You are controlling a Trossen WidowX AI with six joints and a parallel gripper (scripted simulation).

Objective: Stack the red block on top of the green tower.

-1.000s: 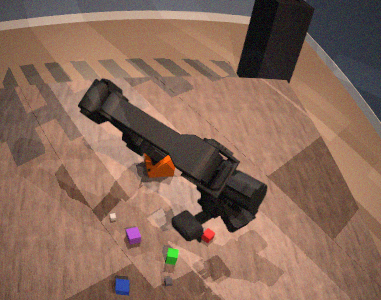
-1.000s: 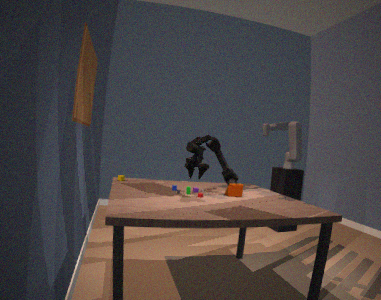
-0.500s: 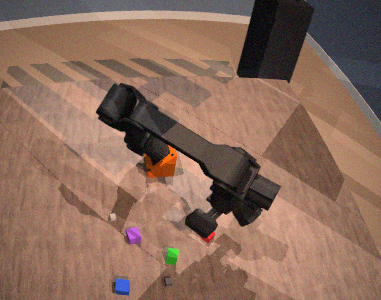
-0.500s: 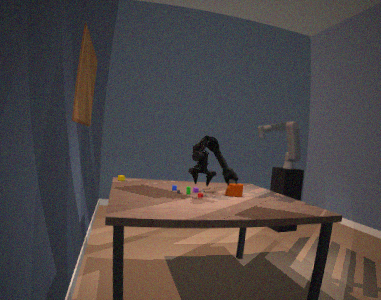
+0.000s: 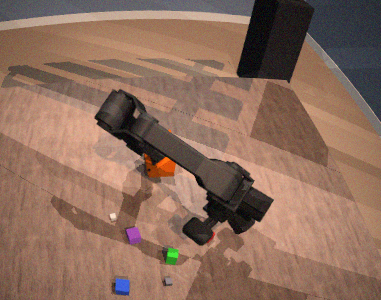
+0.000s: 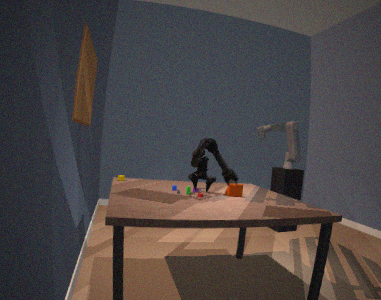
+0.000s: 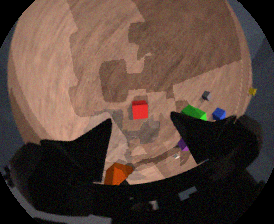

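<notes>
Now: the red block 30 mm below my gripper tip. Also, from my gripper tip: purple block 190 mm to the right, 30 mm below, 30 mm behind; then small grey cube 140 mm to the right, 110 mm ahead, 30 mm below; then small white cube 240 mm to the right, 100 mm behind, 40 mm below.
</notes>
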